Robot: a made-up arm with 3 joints.
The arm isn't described. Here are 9 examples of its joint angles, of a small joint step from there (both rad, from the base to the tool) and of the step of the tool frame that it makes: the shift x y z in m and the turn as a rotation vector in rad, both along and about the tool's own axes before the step.
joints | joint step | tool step
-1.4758 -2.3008 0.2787 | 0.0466 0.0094 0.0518 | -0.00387 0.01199 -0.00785 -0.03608 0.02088 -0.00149
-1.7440 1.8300 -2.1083 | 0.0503 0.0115 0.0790 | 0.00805 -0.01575 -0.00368 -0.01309 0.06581 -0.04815
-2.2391 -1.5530 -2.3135 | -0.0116 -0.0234 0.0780 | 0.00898 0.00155 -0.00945 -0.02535 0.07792 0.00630
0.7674 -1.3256 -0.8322 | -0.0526 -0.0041 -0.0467 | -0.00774 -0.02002 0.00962 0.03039 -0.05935 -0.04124
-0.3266 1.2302 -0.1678 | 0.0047 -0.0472 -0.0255 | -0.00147 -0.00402 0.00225 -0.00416 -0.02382 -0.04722
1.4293 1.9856 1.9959 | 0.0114 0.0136 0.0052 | 0.00092 -0.00056 -0.00123 -0.01669 0.00053 0.00382
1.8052 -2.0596 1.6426 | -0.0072 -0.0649 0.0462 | 0.00511 -0.00553 -0.00329 0.06402 0.04977 0.01237
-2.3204 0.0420 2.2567 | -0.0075 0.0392 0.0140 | 0.00248 -0.00038 -0.00276 -0.02987 0.00651 -0.02540
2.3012 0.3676 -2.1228 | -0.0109 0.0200 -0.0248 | -0.00275 -0.00275 0.00609 0.01905 -0.03493 -0.00730
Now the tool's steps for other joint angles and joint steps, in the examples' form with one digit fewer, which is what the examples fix.
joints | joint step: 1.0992 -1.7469 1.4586 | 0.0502 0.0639 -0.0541
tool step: -0.0045 0.0140 0.0023 -0.0702 -0.0613 -0.0403
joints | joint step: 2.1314 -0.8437 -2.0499 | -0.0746 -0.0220 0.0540
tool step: 0.0072 -0.0118 0.0088 -0.0444 0.0050 -0.0410
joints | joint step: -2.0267 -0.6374 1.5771 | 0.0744 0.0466 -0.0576
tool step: 0.0024 0.0102 0.0128 -0.0475 0.0032 -0.0418
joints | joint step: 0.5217 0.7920 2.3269 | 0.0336 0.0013 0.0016
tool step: -0.0010 -0.0020 0.0013 -0.0174 0.0252 0.0165
